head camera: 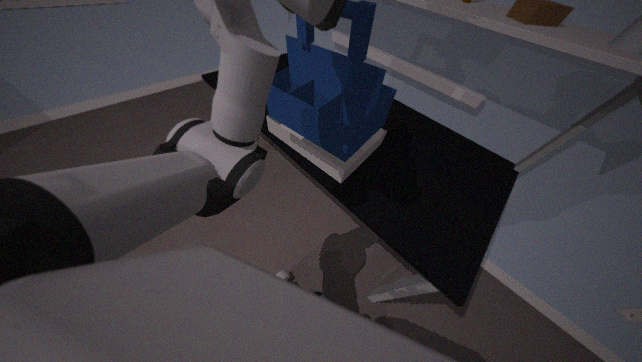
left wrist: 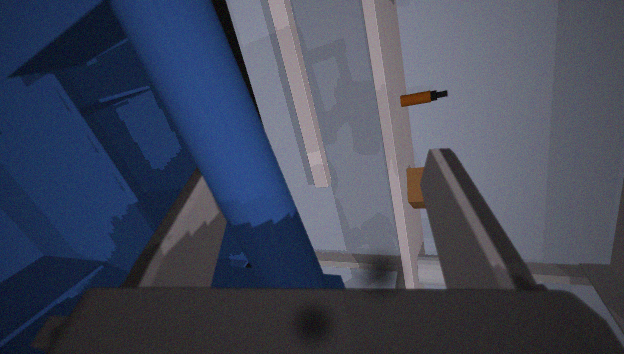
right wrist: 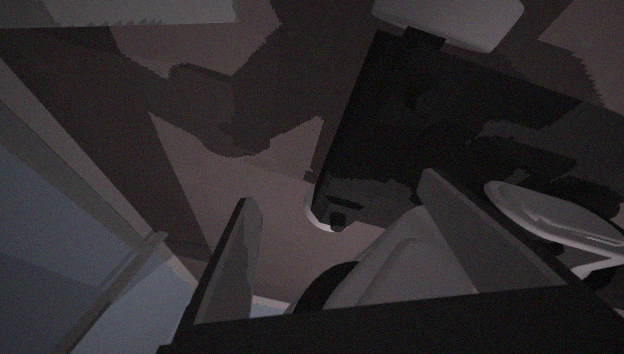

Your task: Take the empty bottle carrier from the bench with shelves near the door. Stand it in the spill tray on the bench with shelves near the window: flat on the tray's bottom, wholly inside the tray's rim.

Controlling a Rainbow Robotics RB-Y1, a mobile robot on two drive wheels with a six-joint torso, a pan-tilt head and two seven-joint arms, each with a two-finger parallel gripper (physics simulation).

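Places are measured from the robot's base along level axes (x left, y back, z up), in millimetres.
Where they show: left gripper, fingertip midpoint: (left wrist: 323,170); right gripper, fingertip midpoint: (right wrist: 336,193).
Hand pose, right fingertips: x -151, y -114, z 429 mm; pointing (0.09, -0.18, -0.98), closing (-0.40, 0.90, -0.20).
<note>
Things, the pixels of their top centre, and the offset from my right fingertips. "spot": a spot on its surface instead. Level surfaces: height alone.
- blue bottle carrier, top centre: (left wrist: 308,186) dx +545, dy -273, dz +823 mm
- pale spill tray, surface spot: (head camera: 365,155) spot: dx +426, dy -423, dz +374 mm
- black bench top, surface height: dz +333 mm
- orange-brown box, surface spot: (left wrist: 416,187) spot: dx +306, dy -771, dz +809 mm
- orange tool, surface spot: (left wrist: 416,98) spot: dx +482, dy -838, dz +823 mm
The blue bottle carrier (head camera: 325,95) (left wrist: 200,100) stands over the pale spill tray (head camera: 365,155) on the dark bench top, its body looking upright. Its lower edges lie close to the tray's near rim; that rim and the carrier hide the tray's bottom, so I cannot tell whether it rests flat. My left gripper (left wrist: 323,170) is open and empty at the carrier's handle. The round handle bar runs between the fingers, close to the left finger in the left wrist view, with a wide gap to the other. My right gripper (right wrist: 336,193) is open and empty, away from the carrier.
The black bench top (head camera: 450,200) stretches right of the tray. Behind it are a wall rail (head camera: 425,80) and a shelf (head camera: 595,47) (left wrist: 387,115) with an orange-brown box (head camera: 540,12) (left wrist: 416,187). An orange tool (left wrist: 416,98) shows in the left wrist view.
</note>
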